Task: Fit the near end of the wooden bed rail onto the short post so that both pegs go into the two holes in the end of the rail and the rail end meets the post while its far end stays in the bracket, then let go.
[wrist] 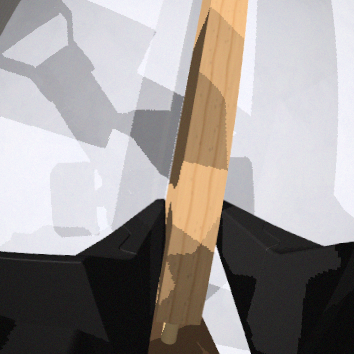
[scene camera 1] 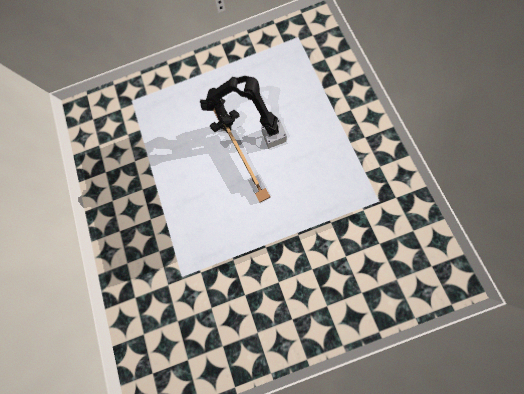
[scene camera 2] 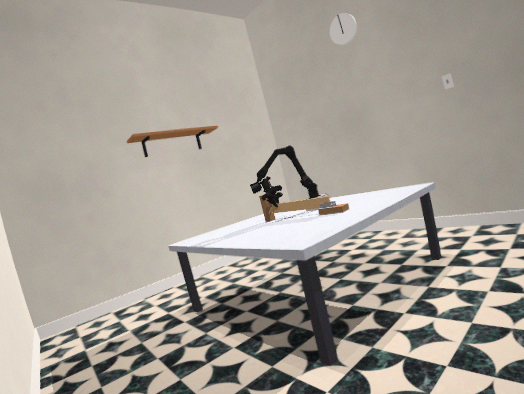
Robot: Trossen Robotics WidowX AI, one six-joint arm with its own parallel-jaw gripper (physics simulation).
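Seen in the pictures: gripper, fingertip midpoint: (wrist: 187, 206) (scene camera 1: 229, 131) (scene camera 2: 278, 207); arm's base, link origin: (scene camera 1: 272, 130) (scene camera 2: 314, 197).
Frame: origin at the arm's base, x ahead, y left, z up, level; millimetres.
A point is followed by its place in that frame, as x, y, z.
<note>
The wooden rail (scene camera 1: 243, 158) @[234, 118, 20] (scene camera 2: 302, 205) @[244, 111, -11] (wrist: 202, 195) @[262, -86, 26] runs from my gripper to the metal bracket (scene camera 2: 328, 204) @[220, 294, -29] on a low brown block (scene camera 1: 262, 195) @[203, 364, -45] (scene camera 2: 335, 209) @[241, 353, -58]; its far end is at the bracket. My gripper (scene camera 1: 226, 124) @[263, -93, 2] (scene camera 2: 273, 202) @[263, -93, 2] (wrist: 187, 206) @[263, -93, 2] is shut on the rail near its near end, a finger on each side. The short post (scene camera 2: 269, 215) @[297, -164, -41] (wrist: 186, 345) @[284, -162, 9] stands upright just beyond that end. In the wrist view, one peg (wrist: 170, 334) @[274, -158, 8] shows between post and rail end, partly overlapping the rail's edge. The other peg and the holes are hidden, so seating cannot be told.
The arm's grey base (scene camera 1: 275, 140) @[8, 71, 1] stands on the white table (scene camera 1: 310, 170) @[-144, 311, -80] (scene camera 2: 240, 240) @[730, 100, -80], to the right of the rail in scene camera 1. The arm arches over behind the post. A wall shelf (scene camera 2: 172, 134) hangs away from the table. Arm shadows cross the table top.
</note>
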